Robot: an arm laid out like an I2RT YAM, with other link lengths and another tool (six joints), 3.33 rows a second.
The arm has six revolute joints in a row. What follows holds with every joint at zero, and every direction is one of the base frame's.
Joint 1 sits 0.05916 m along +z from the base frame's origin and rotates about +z.
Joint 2 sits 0.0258 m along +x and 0.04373 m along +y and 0.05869 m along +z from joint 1 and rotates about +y.
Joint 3 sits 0.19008 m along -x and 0.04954 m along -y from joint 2 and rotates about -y.
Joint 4 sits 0.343 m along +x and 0.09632 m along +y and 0.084 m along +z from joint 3 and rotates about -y.
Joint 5 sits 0.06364 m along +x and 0.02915 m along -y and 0.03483 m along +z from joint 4 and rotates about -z.
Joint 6 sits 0.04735 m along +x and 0.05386 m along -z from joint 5 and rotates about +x.
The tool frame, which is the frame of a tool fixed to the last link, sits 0.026 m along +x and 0.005 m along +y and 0.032 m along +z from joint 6; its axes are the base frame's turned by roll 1.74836, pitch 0.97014 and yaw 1.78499 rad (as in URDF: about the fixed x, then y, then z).
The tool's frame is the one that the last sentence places.
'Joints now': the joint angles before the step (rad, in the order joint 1, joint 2, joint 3, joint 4, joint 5, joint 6). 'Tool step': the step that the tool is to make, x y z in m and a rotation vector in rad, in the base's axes. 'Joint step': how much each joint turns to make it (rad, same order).
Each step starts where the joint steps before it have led.
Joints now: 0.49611, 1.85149, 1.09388, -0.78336, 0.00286, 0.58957
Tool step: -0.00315, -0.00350, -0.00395, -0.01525, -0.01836, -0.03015
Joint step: 0.00267, -0.01141, -0.02782, 0.02481, 0.02327, 0.03205
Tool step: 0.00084, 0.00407, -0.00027, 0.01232, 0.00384, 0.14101
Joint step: -0.00649, -0.00040, -0.00079, 0.00534, -0.01869, -0.14688
